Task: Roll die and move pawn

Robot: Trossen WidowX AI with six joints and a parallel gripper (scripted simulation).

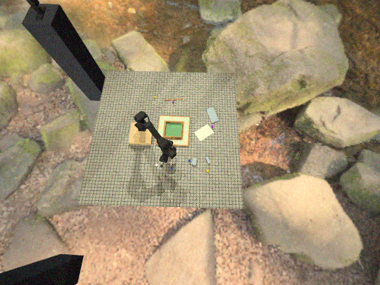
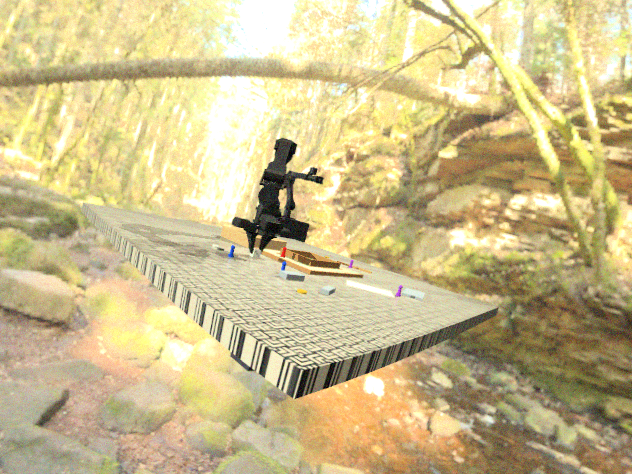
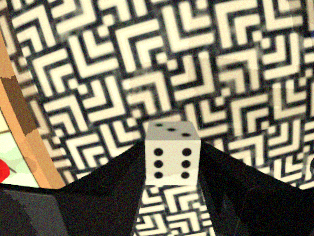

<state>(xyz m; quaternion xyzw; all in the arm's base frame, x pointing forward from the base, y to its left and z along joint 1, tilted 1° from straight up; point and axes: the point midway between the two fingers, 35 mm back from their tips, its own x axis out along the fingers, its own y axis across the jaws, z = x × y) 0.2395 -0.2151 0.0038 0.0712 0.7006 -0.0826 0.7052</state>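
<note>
Now: gripper tip 10 mm short of the red pawn, 110 mm to the right of it and 20 mm below it. Also, from my gripper tip: grey-blue slab (370 mm ahead, 400 mm to the left, 10 mm below); then white card (300 mm ahead, 220 mm to the left, 10 mm below); then white die (right at my gripper tip).
</note>
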